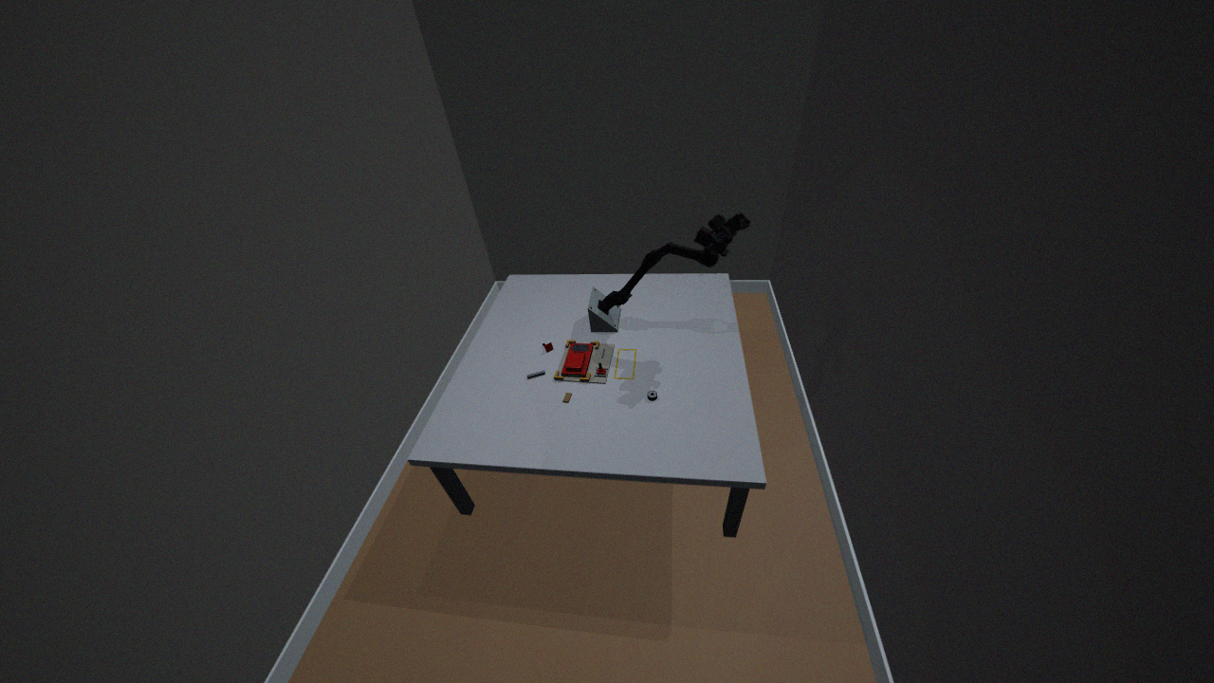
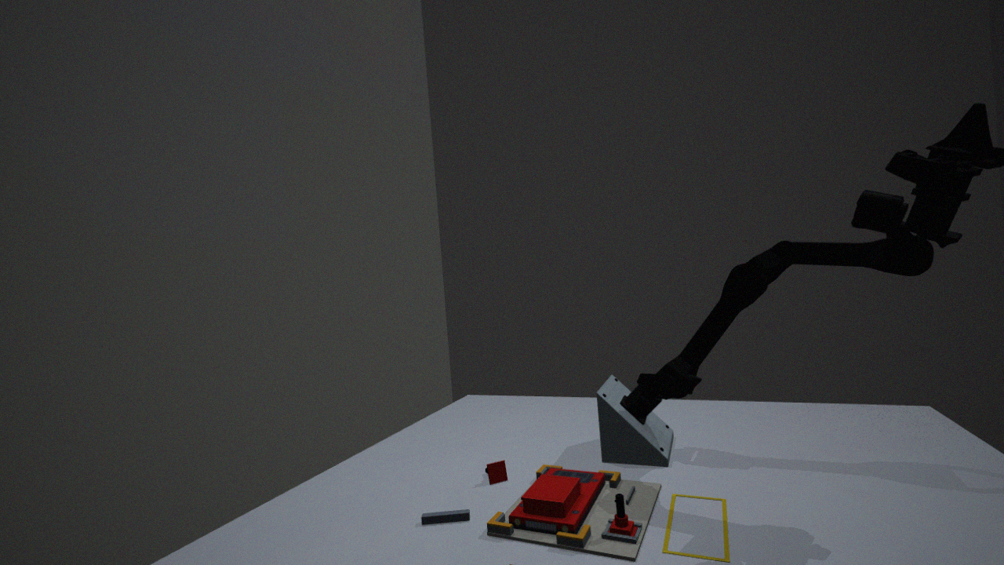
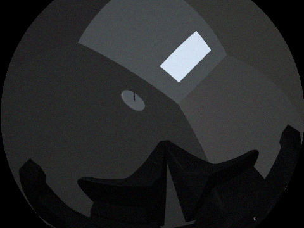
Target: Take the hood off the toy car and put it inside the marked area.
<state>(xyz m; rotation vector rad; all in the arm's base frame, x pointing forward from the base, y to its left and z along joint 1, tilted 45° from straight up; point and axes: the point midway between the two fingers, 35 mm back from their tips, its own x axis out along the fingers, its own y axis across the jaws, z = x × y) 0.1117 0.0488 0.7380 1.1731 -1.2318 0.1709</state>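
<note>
The red hood is 660 mm to the right of my gripper tip, 560 mm below it and 200 mm ahead of it. Round my gripper tip: black wheel: 600 mm below, 370 mm ahead, 320 mm to the right; then tan block: 670 mm to the right, 600 mm below, 380 mm ahead.
</note>
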